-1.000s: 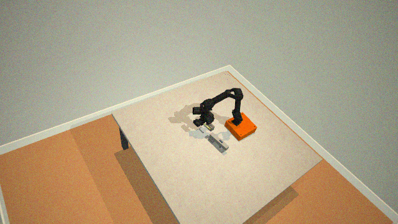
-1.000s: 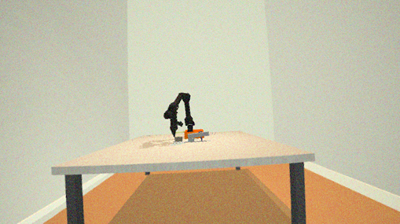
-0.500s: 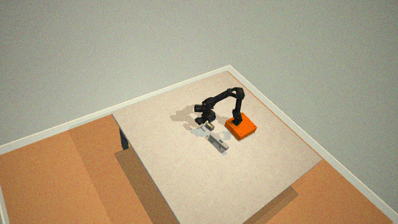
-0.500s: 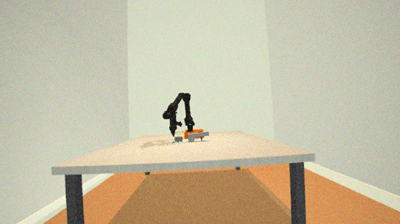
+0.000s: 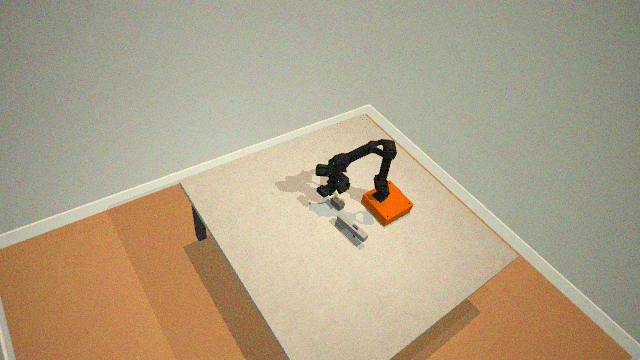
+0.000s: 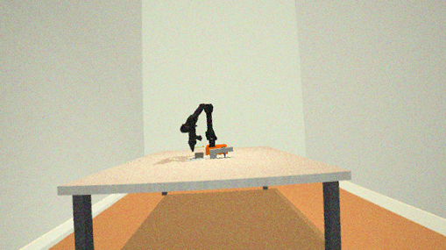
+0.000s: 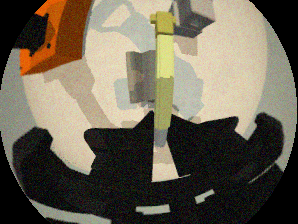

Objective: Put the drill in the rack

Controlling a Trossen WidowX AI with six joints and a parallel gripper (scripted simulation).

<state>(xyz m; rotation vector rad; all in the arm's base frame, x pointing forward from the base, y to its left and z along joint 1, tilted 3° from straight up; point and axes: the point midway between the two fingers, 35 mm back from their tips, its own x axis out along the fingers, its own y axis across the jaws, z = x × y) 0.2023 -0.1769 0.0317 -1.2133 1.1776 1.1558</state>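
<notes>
My gripper tip is 4 cm to the right of the yellow-green drill and 4 cm below it. Also, from my gripper tip: rack (5 cm to the left, 3 cm below, 2 cm behind).
</notes>
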